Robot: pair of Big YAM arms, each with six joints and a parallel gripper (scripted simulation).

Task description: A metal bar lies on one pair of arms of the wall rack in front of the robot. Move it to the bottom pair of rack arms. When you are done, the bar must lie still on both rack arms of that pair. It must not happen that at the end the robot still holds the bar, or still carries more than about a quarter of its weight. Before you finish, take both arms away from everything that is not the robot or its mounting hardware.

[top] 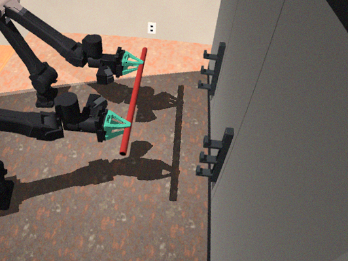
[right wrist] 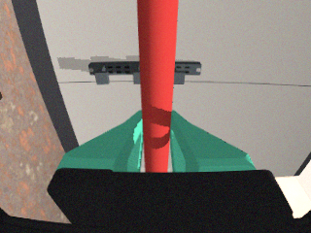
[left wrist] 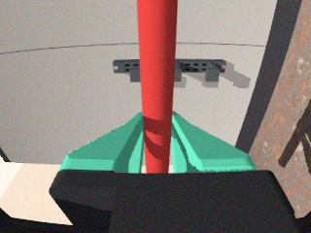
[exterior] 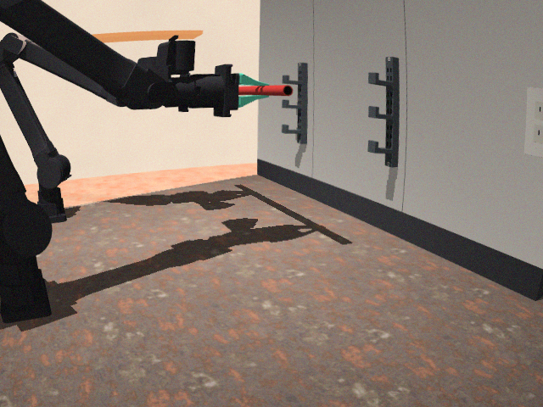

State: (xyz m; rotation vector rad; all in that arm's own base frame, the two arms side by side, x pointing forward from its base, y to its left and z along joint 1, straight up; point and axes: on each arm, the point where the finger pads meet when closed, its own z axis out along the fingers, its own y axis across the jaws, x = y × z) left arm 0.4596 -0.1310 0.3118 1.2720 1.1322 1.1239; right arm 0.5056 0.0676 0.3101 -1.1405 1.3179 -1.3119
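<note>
My left gripper is now 10 mm short of the red metal bar and 150 mm to the left of it. Also, from my left hand: grey wall (450 mm ahead, 180 mm to the right, 140 mm above); dark baseboard (300 mm ahead, 190 mm to the right, 280 mm below).
My right gripper is now 10 mm past the red metal bar and 150 mm to the right of it. Round my right hand: grey wall: 440 mm ahead, 120 mm to the left, 140 mm above; then dark baseboard: 290 mm ahead, 110 mm to the left, 280 mm below.
</note>
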